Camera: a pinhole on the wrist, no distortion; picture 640 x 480 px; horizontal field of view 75.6 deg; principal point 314.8 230.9 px. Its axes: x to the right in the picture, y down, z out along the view. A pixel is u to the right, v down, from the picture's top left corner.
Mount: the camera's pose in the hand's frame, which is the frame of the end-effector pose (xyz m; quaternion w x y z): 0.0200 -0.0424 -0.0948 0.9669 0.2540 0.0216 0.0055
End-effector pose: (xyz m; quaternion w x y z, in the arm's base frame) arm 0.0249 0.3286 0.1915 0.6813 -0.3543 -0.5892 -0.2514
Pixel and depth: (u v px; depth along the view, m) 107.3 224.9 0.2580
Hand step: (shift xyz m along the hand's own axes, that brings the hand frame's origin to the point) -0.0981 -0.1751 0.1329
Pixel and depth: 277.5 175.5 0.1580
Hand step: 0.0128 -0.1388 0.0328
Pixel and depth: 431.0 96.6 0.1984
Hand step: 0.0846 -0.1949 0.0439
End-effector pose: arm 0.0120 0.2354 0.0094 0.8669 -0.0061 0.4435 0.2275
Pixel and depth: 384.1 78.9 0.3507
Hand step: 0.0944 -0.3259 0.1445
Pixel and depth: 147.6 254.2 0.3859
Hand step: -0.1190 -0.2163 0.2578
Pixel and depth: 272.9 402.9 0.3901
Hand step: -0.0021 -0.0931 0.3261
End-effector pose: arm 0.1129 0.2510 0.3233 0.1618 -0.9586 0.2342 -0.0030
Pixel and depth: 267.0 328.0 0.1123
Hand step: 0.0120 -0.0748 0.0164
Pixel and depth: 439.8 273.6 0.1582
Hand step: 0.0749 -0.1048 0.0490
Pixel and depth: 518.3 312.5 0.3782
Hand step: 0.2233 -0.1589 0.2637
